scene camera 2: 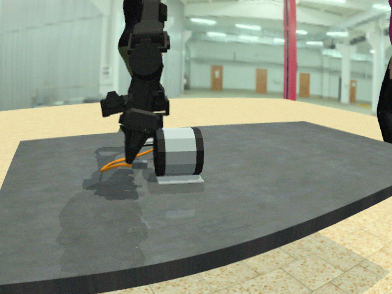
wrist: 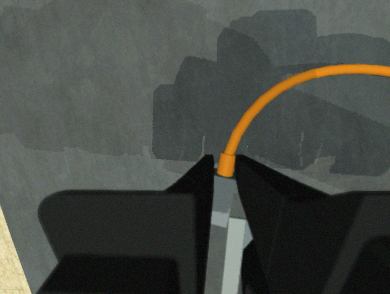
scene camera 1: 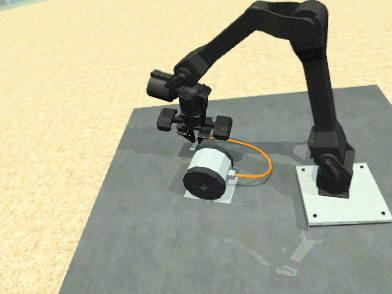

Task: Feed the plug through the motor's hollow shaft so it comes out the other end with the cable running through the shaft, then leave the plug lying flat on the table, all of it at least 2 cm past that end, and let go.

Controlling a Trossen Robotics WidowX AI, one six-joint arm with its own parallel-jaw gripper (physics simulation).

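Where they show: gripper, fingertip midpoint: (scene camera 2: 128,163) (wrist: 223,162) (scene camera 1: 196,142); arm's base, origin of the base link: (scene camera 1: 333,186).
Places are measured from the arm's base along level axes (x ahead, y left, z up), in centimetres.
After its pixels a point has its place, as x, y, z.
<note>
The motor (scene camera 1: 210,160) @(27.3, 1.9, 7.1) (scene camera 2: 180,151) @(33.6, 0.7, 3.5) is a white drum with dark end caps, lying on its side; its near end cap shows the dark shaft hole in scene camera 1. My gripper (scene camera 1: 196,142) @(35.1, -10.0, 1.8) (scene camera 2: 130,161) @(35.1, -10.0, 1.8) (wrist: 223,162) @(35.1, -10.0, 1.8) is shut on the grey plug (scene camera 2: 140,164) @(35.9, -7.6, 1.8) (wrist: 224,192) @(34.9, -8.3, 2.3), just off the motor's other end. The plug is outside the shaft, points toward the motor side and appears slightly above the table. The orange cable (scene camera 1: 270,162) @(14.9, -8.4, -2.3) (scene camera 2: 114,164) @(34.0, -12.8, 1.2) (wrist: 300,77) @(30.8, -14.9, -0.2) leaves the plug and loops round to a small white block (scene camera 1: 231,173) @(22.8, 1.6, 3.0) on the motor's side. The shaft opening facing my gripper is hidden.
A thin white plate (scene camera 1: 224,195) @(24.7, 3.7, -2.9) (scene camera 2: 181,179) @(32.6, 1.2, -2.8) lies under the motor on the grey table (scene camera 1: 150,240) @(38.6, 18.9, -3.1) (scene camera 2: 250,210) @(50.4, 9.1, -3.0). My arm's white base plate (scene camera 1: 362,205) @(-5.7, 4.7, 0.0) is at the right in scene camera 1. In the wrist view, a pale strip (wrist: 233,250) @(33.9, -0.7, -2.8) shows between the fingers below the plug.
</note>
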